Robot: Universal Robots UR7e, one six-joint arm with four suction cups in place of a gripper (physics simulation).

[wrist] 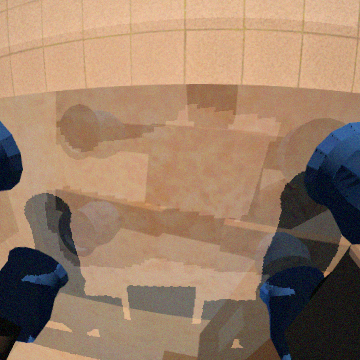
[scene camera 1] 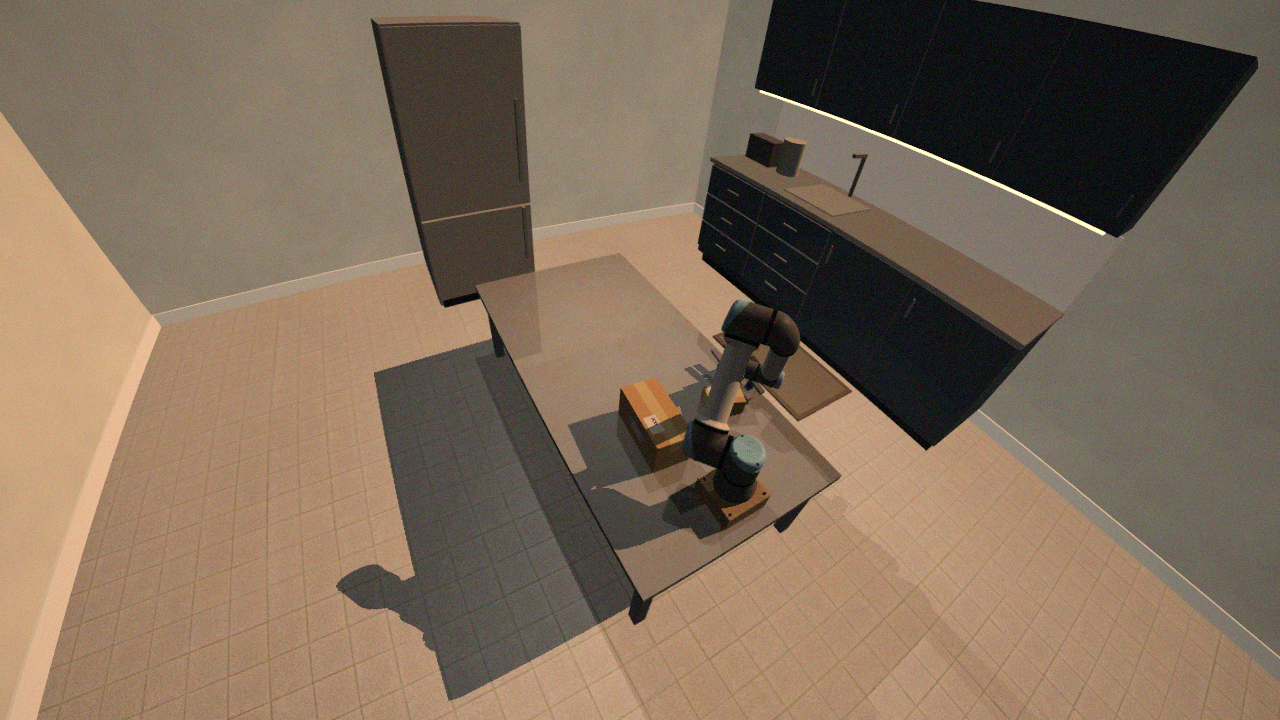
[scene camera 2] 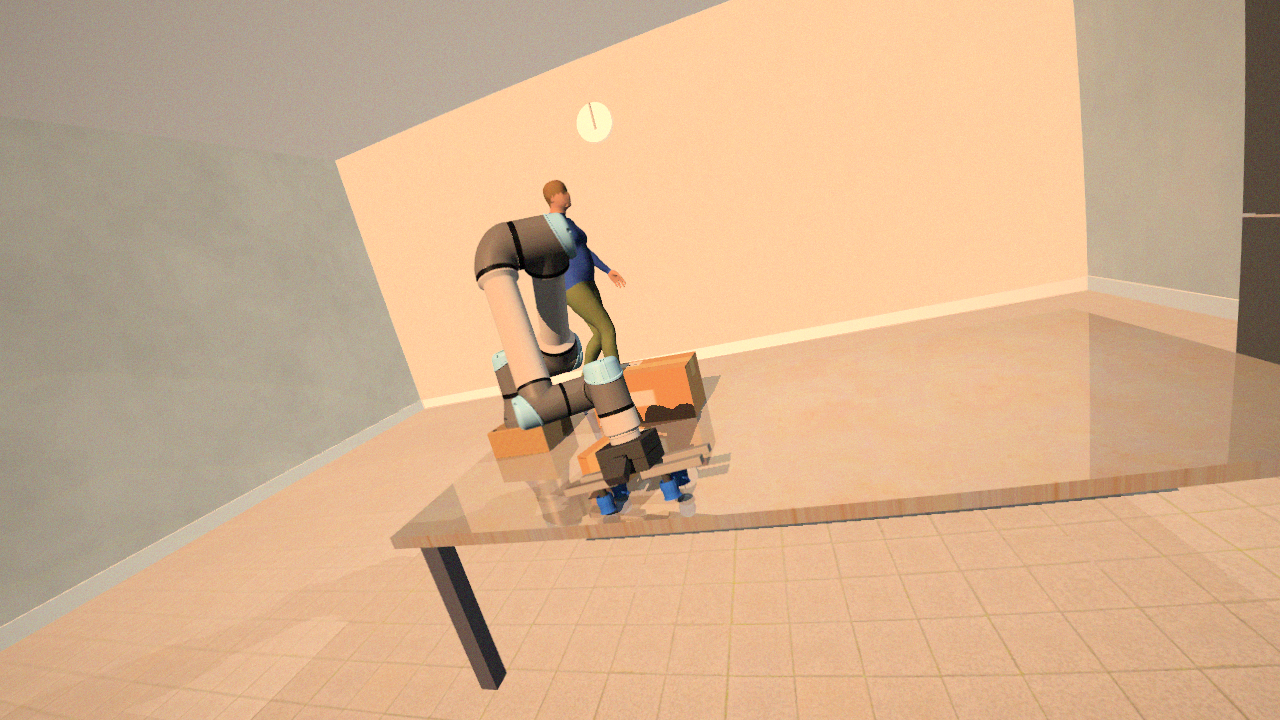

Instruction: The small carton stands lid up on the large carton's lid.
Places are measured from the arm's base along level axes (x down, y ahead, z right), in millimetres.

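Pixels of known places: end effector, tool point: [wrist: 160, 232] [scene camera 2: 646, 496]; arm's base, origin of the base link: [scene camera 1: 734, 483].
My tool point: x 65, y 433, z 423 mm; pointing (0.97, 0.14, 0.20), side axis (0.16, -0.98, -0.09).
Ahead of a thing's pixels: the offset from my tool point to its top centre. Level surfaces: height alone.
The large carton @(dx -139, dy -71, dz -513 mm) [scene camera 1: 646, 404] [scene camera 2: 666, 383] stands on the table, its taped lid facing up with a label on it. The small carton @(dx -61, dy -89, dz -161 mm) [scene camera 1: 737, 404] [scene camera 2: 588, 458] is on the table beside it, apart from it, mostly hidden by the arm and the gripper; how it sits cannot be told. My gripper [scene camera 1: 751, 385] [scene camera 2: 642, 490] [wrist: 170, 230] points down with its four blue cups low over the table near its edge, on the side of the small carton away from the large carton. In the wrist view bare table shows between the cups, and no carton is on them.
The arm's base block [scene camera 1: 729, 512] [scene camera 2: 523, 440] is on the table @(dx +15 mm) [scene camera 1: 581, 331] [scene camera 2: 895, 429] [wrist: 200, 170] near the large carton. A person [scene camera 2: 581, 255] stands behind the arm. A fridge [scene camera 1: 465, 134] and a kitchen counter [scene camera 1: 939, 268] stand beyond the table.
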